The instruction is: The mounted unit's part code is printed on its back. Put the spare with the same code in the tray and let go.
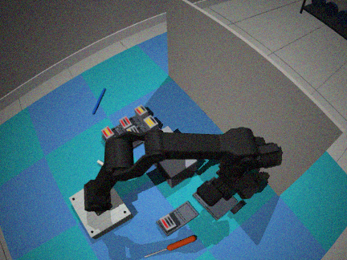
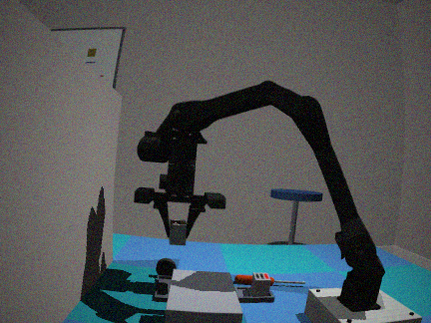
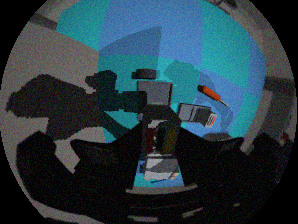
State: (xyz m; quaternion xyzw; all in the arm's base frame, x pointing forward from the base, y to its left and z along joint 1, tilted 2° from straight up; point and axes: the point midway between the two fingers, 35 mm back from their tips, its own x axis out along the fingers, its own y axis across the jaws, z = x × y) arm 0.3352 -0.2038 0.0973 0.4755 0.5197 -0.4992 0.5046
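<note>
Right now the dark grey flat tray is 10 mm behind my gripper tip and 120 mm below it. From my gripper tip the other things lie so: grey spare: 20 mm above; then blue pen: 110 mm behind, 620 mm to the left, 120 mm below; then tall grey wall panel: 200 mm ahead, 200 mm to the left, 100 mm above.
</note>
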